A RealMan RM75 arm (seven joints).
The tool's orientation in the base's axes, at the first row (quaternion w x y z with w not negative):
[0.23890 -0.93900 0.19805 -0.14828]
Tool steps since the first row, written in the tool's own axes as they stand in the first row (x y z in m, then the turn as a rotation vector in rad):
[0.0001 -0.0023 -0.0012 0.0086 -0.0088 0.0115]
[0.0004 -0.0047 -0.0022 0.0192 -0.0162 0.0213]
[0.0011 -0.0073 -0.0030 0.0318 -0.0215 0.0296]
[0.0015 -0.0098 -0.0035 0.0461 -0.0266 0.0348]
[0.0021 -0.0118 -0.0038 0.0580 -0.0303 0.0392]
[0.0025 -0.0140 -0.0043 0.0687 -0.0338 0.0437]
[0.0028 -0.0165 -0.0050 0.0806 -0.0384 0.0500]
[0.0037 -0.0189 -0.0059 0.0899 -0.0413 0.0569]
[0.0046 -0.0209 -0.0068 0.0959 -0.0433 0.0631]
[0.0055 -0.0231 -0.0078 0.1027 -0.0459 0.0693]
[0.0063 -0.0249 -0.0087 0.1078 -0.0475 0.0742]
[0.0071 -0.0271 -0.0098 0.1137 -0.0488 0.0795]
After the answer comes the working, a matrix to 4 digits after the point.
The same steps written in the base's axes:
[0.0003 0.0013 0.0022 0.0145 0.0078 -0.0036]
[0.0009 0.0028 0.0043 0.0297 0.0129 -0.0062]
[0.0020 0.0042 0.0064 0.0454 0.0148 -0.0082]
[0.0030 0.0059 0.0082 0.0614 0.0146 -0.0073]
[0.0040 0.0071 0.0096 0.0746 0.0141 -0.0070]
[0.0048 0.0085 0.0112 0.0868 0.0139 -0.0070]
[0.0056 0.0101 0.0131 0.1009 0.0148 -0.0078]
[0.0067 0.0113 0.0152 0.1126 0.0157 -0.0104]
[0.0078 0.0122 0.0172 0.1207 0.0171 -0.0135]
[0.0089 0.0132 0.0193 0.1298 0.0186 -0.0162]
[0.0098 0.0139 0.0211 0.1366 0.0196 -0.0185]
[0.0107 0.0149 0.0233 0.1441 0.0201 -0.0213]

The tool's axes in the first row as the columns of a matrix, in the base's axes (rounded; the answer above uses it unrounded):
[0.8776 -0.3011 0.3731]
[-0.4428 -0.8074 0.3899]
[0.1838 -0.5074 -0.8419]

